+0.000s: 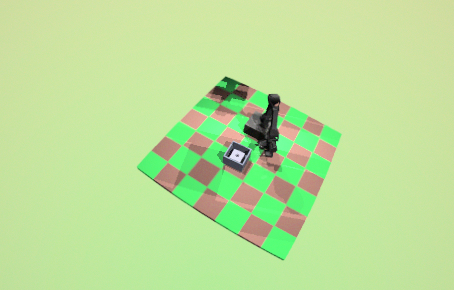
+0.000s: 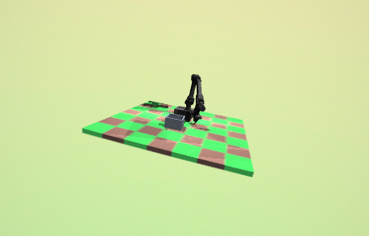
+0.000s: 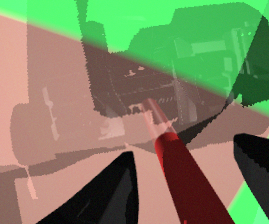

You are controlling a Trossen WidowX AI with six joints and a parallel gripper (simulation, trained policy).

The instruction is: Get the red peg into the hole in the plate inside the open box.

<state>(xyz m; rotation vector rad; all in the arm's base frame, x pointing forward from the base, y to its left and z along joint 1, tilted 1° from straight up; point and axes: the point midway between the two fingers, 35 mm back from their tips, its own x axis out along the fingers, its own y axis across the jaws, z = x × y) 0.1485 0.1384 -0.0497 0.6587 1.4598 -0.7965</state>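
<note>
My gripper tip is now 200 mm short of the plate, 140 mm to the left of it and 20 mm below it. The rest, counted from my gripper tip: red peg (20 mm above, 10 mm to the left); grey box (200 mm ahead, 140 mm to the right).
</note>
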